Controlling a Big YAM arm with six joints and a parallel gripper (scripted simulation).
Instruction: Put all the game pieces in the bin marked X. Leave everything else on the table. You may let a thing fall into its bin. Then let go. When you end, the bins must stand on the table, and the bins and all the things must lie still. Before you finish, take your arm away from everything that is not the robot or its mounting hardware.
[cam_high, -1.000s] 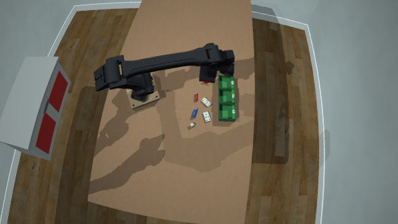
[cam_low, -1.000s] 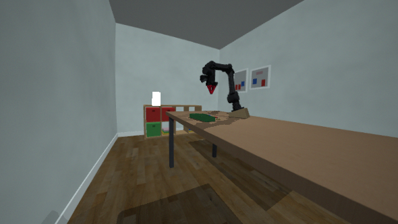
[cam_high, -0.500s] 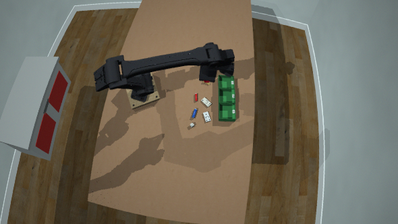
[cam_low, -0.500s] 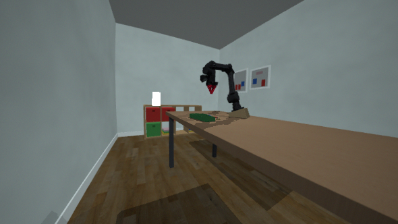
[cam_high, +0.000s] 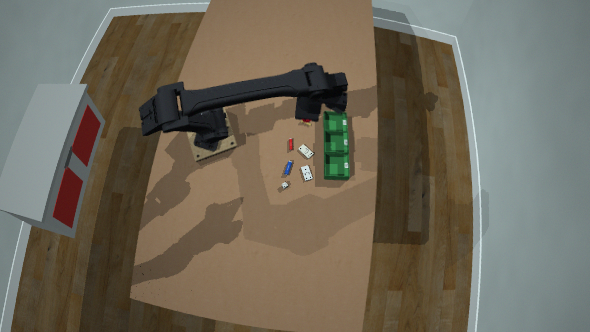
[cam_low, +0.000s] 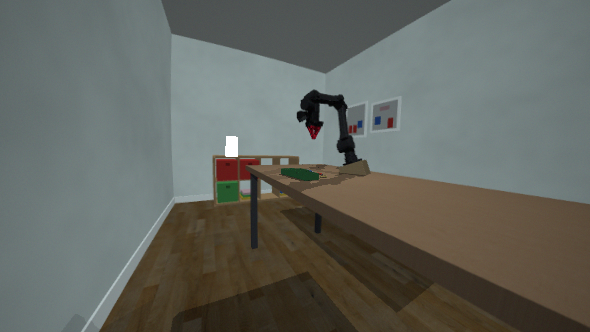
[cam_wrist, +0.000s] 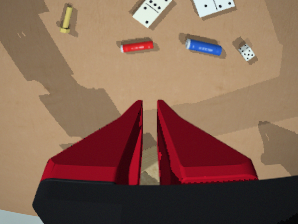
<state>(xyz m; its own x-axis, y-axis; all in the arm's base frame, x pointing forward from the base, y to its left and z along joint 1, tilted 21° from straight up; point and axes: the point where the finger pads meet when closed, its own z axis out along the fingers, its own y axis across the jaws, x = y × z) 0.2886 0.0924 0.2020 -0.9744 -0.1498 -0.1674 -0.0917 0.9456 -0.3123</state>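
Right now my hand is 200 mm above the green bin, 110 mm short of it and 40 mm to the right of it. From my hand the other things lie so: white domino-like piece 210 mm below, 80 mm to the right, 30 mm ahead; small red piece 210 mm below, 40 mm behind, 10 mm to the left; blue cylinder 210 mm below, 80 mm to the right, 30 mm behind.
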